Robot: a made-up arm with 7 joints. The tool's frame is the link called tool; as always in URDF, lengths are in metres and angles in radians. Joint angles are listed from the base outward.
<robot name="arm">
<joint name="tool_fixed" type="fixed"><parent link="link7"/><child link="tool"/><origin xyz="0.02 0 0.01" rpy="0.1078 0.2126 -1.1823"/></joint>
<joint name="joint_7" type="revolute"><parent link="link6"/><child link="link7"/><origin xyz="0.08 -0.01 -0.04"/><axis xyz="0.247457 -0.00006 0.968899"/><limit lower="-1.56" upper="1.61"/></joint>
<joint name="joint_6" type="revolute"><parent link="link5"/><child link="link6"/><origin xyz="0.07 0 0.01"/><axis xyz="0.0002 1 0.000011"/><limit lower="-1.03" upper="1.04"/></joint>
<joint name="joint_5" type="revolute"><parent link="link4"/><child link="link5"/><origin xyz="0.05 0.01 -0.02"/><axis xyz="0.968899 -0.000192 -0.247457"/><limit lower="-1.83" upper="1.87"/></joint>
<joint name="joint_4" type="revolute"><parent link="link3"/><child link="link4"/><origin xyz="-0.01 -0.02 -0.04"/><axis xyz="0.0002 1 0.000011"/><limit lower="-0.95" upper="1.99"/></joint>
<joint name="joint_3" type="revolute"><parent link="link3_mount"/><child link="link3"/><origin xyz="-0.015 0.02 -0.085"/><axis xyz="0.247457 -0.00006 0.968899"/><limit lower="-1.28" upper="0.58"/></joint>
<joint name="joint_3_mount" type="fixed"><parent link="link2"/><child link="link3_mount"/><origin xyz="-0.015 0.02 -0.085"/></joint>
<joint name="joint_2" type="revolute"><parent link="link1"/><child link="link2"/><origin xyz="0 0.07 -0.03"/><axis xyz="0.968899 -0.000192 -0.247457"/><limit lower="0" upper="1.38"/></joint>
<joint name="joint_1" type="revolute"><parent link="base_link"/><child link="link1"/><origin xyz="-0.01 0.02 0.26"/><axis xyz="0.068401 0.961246 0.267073"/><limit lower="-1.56" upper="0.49"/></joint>
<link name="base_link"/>
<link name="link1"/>
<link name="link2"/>
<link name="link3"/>
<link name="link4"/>
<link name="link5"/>
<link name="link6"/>
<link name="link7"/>
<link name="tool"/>
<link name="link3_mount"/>
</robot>
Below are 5 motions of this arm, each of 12 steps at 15 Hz.
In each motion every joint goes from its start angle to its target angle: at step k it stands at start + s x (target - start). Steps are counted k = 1, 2, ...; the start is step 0. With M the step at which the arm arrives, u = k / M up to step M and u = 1 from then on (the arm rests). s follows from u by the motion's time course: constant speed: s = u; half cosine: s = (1 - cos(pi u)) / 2; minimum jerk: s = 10 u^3 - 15 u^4 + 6 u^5.
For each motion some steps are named. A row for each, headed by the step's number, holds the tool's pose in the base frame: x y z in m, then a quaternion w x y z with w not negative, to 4 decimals.
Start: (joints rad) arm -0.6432 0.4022 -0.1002 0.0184 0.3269 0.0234 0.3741
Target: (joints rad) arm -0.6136 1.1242 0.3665 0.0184 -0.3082 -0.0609 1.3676
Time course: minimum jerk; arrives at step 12
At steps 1, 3, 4, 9, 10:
1: 0.3141 0.1165 0.1433 0.7478 0.5482 -0.0538 -0.3706
3: 0.3141 0.1405 0.1558 0.7762 0.5473 -0.0624 -0.3067
4: 0.3121 0.1653 0.1711 0.8015 0.5447 -0.0746 -0.2351
9: 0.2557 0.2757 0.3048 0.8265 0.4614 -0.2307 0.2255
10: 0.2468 0.2807 0.3196 0.8174 0.4448 -0.2523 0.2651

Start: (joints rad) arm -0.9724 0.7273 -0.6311 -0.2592 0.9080 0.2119 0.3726
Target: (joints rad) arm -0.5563 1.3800 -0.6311 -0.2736 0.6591 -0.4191 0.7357
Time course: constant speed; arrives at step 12
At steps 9, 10, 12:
9: 0.2275 0.1304 0.1555 0.2538 0.8802 -0.1414 -0.3753
10: 0.2181 0.1375 0.1521 0.2443 0.8727 -0.1451 -0.3970
12: 0.1987 0.1505 0.1477 0.2293 0.8539 -0.1519 -0.4419

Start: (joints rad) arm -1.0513 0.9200 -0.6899 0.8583 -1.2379 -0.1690 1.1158
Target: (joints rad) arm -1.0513 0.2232 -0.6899 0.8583 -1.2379 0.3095 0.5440
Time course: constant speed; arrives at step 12
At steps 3, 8, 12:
3: 0.3890 0.2311 0.1368 0.9802 0.0886 0.1316 -0.1186
8: 0.3932 0.1235 0.0745 0.9101 -0.0248 0.1929 -0.3660
12: 0.3726 0.0308 0.0438 0.7998 -0.1224 0.2184 -0.5456

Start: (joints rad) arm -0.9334 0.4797 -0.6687 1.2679 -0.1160 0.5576 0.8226
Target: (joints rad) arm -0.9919 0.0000 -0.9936 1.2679 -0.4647 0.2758 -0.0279
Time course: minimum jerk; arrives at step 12
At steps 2, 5, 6, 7, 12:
2: 0.3158 0.2302 -0.0209 0.6421 0.4262 0.6072 -0.1932
5: 0.3258 0.1608 -0.0448 0.6423 0.3419 0.5610 -0.3948
6: 0.3273 0.1248 -0.0529 0.6251 0.2981 0.5301 -0.4894
7: 0.3263 0.0881 -0.0582 0.5968 0.2536 0.4943 -0.5790
12: 0.3149 0.0054 -0.0604 0.4951 0.1538 0.3982 -0.7567

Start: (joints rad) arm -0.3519 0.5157 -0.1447 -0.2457 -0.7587 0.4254 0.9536
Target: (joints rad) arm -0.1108 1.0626 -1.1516 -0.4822 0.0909 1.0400 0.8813
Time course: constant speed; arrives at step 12
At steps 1, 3, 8, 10, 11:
1: 0.2291 0.1436 0.0744 0.9135 0.1335 0.1509 -0.3533
3: 0.2023 0.1392 0.0524 0.8501 0.2414 0.2395 -0.4020
8: 0.1196 0.1612 0.0147 0.6206 0.4639 0.4128 -0.4788
10: 0.0852 0.1788 0.0119 0.5133 0.5312 0.4575 -0.4950
11: 0.0685 0.1885 0.0136 0.4588 0.5600 0.4743 -0.5009

